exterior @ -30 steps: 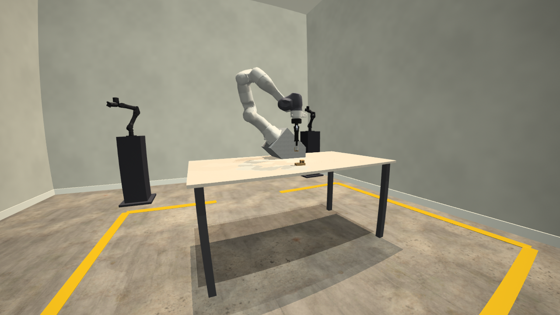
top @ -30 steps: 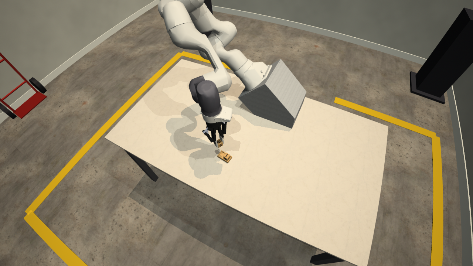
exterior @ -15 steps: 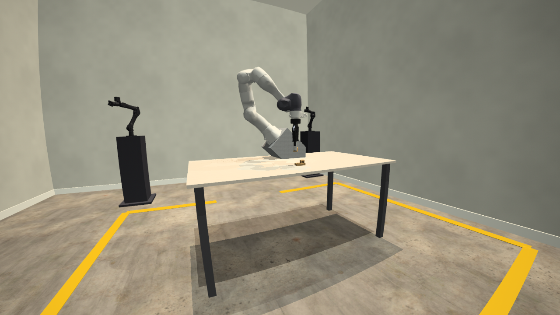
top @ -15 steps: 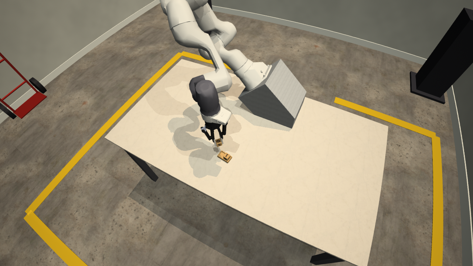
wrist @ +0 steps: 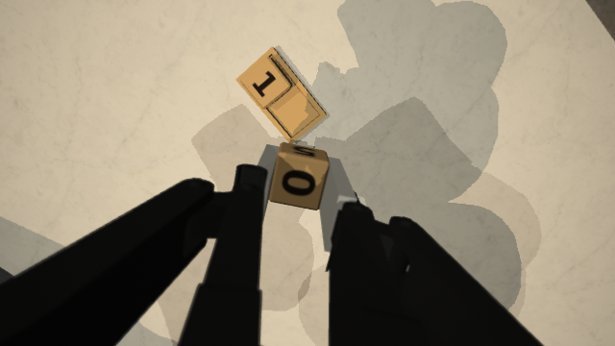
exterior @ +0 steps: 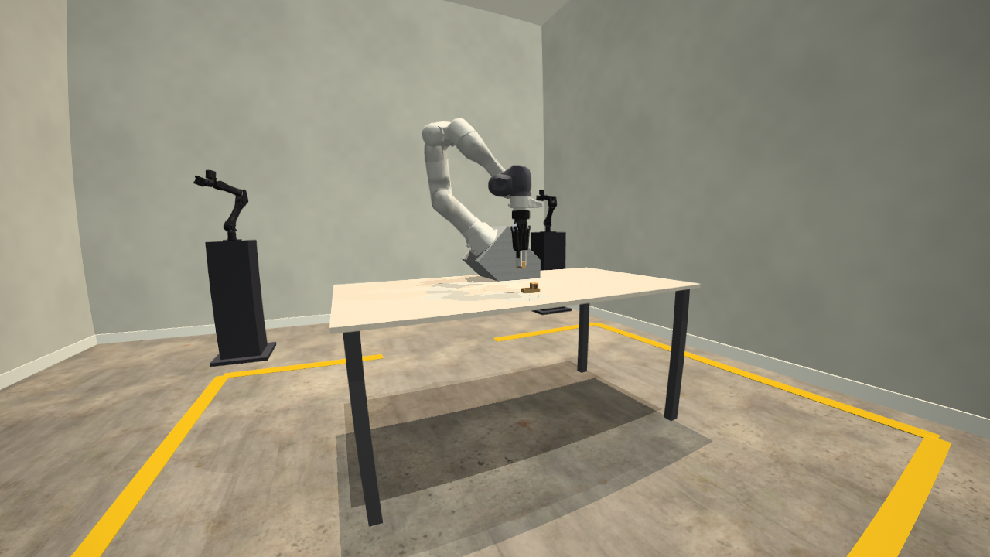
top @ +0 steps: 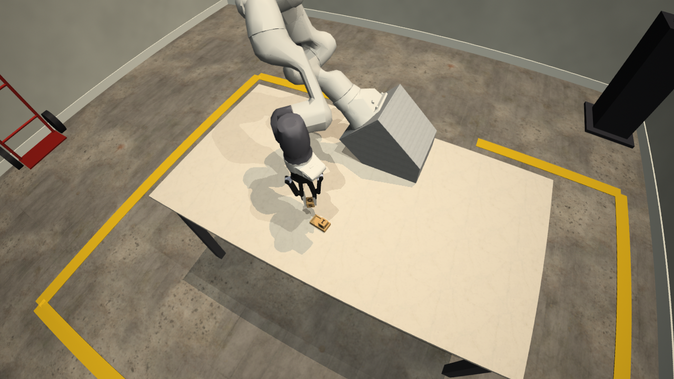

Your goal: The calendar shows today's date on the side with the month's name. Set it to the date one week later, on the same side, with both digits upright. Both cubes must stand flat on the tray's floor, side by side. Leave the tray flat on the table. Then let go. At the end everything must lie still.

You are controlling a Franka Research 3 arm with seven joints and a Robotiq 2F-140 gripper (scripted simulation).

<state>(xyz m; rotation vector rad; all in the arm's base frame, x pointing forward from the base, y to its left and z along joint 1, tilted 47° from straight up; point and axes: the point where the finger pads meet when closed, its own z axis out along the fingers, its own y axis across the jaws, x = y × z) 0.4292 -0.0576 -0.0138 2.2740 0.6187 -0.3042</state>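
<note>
My hand is 14 cm above the wooden tray, 4 cm to the right of it and 1 cm short of it. From my hand the other things lie so: wooden digit cube (3 cm below).
</note>
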